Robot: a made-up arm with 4 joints. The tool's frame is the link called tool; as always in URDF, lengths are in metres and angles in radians. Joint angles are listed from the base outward. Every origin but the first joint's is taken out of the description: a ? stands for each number. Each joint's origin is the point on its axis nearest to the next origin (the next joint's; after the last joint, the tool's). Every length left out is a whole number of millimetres.
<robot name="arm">
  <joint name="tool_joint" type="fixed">
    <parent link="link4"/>
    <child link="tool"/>
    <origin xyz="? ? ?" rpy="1.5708 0 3.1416"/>
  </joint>
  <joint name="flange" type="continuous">
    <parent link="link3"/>
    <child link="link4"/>
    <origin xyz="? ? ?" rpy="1.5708 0 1.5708"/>
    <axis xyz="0 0 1"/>
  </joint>
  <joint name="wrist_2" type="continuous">
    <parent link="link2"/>
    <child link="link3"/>
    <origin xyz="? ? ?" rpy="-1.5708 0 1.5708"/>
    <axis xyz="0 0 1"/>
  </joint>
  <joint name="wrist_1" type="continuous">
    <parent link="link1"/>
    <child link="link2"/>
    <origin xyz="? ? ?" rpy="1.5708 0 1.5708"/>
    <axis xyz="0 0 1"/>
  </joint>
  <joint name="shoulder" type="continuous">
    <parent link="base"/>
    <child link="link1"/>
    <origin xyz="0 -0.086 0.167" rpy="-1.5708 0 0"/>
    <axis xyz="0 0 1"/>
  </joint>
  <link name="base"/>
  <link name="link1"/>
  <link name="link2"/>
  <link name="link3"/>
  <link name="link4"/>
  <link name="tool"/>
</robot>
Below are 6 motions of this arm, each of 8 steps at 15 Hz.
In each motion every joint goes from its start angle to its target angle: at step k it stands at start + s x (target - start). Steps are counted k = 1, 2, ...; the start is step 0. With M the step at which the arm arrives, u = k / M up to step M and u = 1 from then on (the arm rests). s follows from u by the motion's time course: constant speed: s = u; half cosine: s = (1 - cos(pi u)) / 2; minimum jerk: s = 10 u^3 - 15 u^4 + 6 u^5.
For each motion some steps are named. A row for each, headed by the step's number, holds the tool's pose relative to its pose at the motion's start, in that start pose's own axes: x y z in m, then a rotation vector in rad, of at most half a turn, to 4 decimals.
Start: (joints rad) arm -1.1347 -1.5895 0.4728 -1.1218
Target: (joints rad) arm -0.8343 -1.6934 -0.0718 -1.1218
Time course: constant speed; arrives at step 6
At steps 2, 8:
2: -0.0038 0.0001 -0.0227 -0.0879 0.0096 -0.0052
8: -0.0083 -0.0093 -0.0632 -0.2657 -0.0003 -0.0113

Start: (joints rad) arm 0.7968 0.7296 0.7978 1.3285
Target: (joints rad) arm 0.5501 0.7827 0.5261 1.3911
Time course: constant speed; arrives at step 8
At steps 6, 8:
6: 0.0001 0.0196 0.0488 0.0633 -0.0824 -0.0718
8: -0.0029 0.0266 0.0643 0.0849 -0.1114 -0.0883

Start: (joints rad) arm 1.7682 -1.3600 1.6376 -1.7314
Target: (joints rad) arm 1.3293 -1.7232 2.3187 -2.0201
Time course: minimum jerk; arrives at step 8
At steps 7, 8:
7: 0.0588 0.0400 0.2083 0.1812 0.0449 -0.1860
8: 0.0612 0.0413 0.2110 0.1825 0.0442 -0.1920

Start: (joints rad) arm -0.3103 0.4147 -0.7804 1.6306
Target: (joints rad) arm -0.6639 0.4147 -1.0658 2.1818
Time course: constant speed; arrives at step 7
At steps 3, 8:
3: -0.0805 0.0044 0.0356 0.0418 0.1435 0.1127
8: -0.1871 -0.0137 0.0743 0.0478 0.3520 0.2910

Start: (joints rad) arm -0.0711 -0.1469 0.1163 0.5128
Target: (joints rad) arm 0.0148 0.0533 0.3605 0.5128
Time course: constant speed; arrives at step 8
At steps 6, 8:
6: -0.0822 0.0046 0.0136 0.0478 0.0320 0.2420
8: -0.1077 0.0021 0.0192 0.0663 0.0364 0.3211

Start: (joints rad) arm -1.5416 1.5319 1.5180 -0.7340
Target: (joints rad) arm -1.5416 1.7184 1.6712 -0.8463
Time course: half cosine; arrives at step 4
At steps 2, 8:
2: 0.0188 0.0058 0.0007 0.0539 -0.1494 0.0545
8: 0.0367 0.0110 0.0026 0.1056 -0.2987 0.1109

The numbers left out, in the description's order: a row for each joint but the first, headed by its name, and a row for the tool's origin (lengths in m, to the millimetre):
tool: 0.119 -0.109 0
flange: 0.304 -0.074 0
wrist_2: 0.145 0.072 0
wrist_1: 0.183 0.034 0

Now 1 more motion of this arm.
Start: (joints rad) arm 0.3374 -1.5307 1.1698 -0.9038
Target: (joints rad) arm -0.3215 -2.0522 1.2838 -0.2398
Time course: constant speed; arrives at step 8
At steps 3, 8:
3: -0.0759 -0.0661 0.0384 -0.1867 0.4339 -0.1048
8: -0.1360 -0.0806 0.1568 -0.3339 1.1660 -0.4569

